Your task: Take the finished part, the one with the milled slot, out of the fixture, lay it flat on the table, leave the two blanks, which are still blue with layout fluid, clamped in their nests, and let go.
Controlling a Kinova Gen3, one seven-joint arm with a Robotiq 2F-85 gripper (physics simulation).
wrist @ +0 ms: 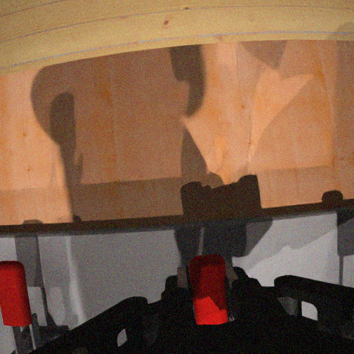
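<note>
My gripper (203, 278) is at the bottom centre of the wrist view, its black fingers drawn together on either side of a red clamp handle (209, 292). The fingertips lie close against the handle's two sides, and it looks held between them. A second red clamp handle (13, 292) stands to the left, apart from the fingers. Both handles stand over the grey fixture (125, 260). The slotted part, the two blue blanks and their nests cannot be made out; the gripper's black body covers the lower part of the view.
Beyond the fixture's dark far edge lies an orange-brown wooden surface (25, 125), crossed by shadows of the gripper and the clamps. A paler yellow wooden band (125, 30) runs along the top. The second handle stands near the gripper's left side.
</note>
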